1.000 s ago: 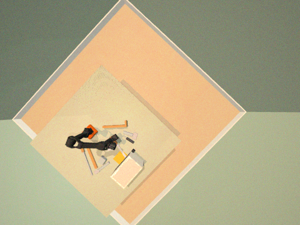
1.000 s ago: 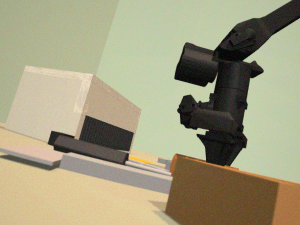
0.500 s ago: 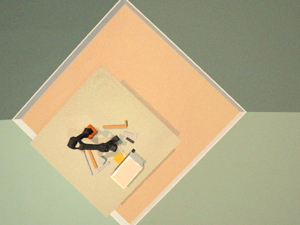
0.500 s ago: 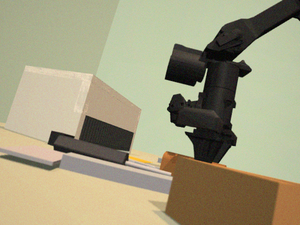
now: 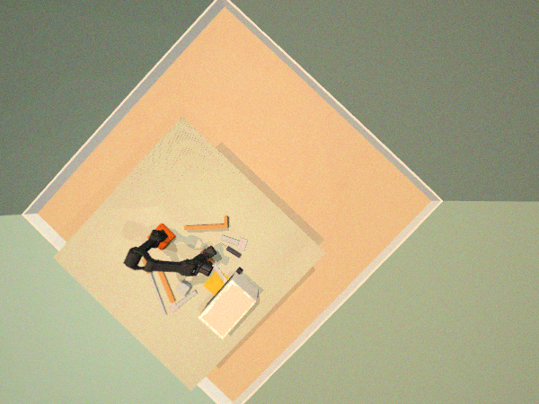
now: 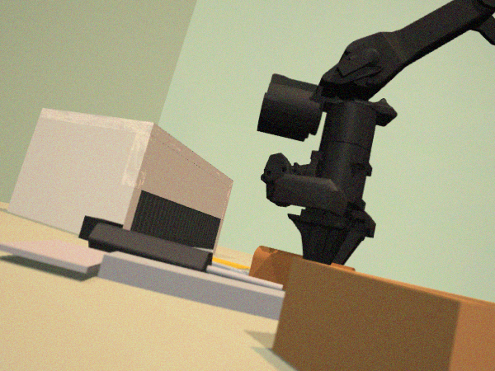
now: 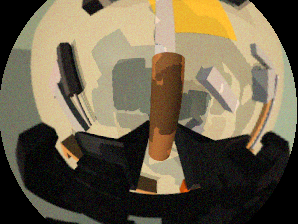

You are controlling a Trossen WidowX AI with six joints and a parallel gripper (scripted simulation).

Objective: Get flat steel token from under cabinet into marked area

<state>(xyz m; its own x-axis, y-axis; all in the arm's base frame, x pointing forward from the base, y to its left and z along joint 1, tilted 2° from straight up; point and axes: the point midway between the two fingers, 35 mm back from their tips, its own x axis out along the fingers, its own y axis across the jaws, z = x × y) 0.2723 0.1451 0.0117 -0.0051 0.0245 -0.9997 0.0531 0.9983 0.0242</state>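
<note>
Right now the dark screwdriver is 60 mm ahead of my gripper tip and 140 mm to the left of it. Also, from my gripper tip: token 350 mm ahead, 60 mm to the right; orange stick 30 mm behind, 330 mm to the right.
</note>
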